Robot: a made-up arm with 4 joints.
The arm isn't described. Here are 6 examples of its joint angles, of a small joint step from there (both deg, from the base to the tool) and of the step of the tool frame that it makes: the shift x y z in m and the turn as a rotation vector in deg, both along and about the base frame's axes.
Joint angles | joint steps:
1: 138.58 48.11 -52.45 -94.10 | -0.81 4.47 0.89 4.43
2: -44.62 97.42 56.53 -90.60 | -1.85 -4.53 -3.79 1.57
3: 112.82 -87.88 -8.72 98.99 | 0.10 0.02 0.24 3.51
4: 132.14 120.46 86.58 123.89 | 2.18 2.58 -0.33 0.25
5: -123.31 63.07 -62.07 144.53 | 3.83 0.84 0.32 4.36
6: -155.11 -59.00 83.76 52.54 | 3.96 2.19 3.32 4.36
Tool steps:
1: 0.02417 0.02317 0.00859 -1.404 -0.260 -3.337
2: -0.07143 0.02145 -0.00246 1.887 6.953 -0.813
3: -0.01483 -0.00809 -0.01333 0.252 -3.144 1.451
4: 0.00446 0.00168 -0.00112 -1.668 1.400 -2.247
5: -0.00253 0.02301 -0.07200 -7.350 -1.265 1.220
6: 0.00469 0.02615 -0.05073 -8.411 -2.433 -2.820
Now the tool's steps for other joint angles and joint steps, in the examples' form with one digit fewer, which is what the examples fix.
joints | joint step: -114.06 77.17 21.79 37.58 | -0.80 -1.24 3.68 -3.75
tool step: -0.0185 0.0131 0.0079 -0.86 -1.01 -4.26
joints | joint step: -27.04 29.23 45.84 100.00 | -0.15 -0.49 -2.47 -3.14
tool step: 0.0019 0.0199 -0.0092 1.01 1.83 2.93
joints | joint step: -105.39 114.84 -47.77 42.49 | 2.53 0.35 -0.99 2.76
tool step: 0.0074 0.0123 -0.0007 -5.21 0.45 0.05
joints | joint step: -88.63 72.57 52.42 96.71 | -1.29 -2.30 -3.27 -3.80
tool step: -0.0134 0.0215 0.0148 -0.51 -0.39 3.80
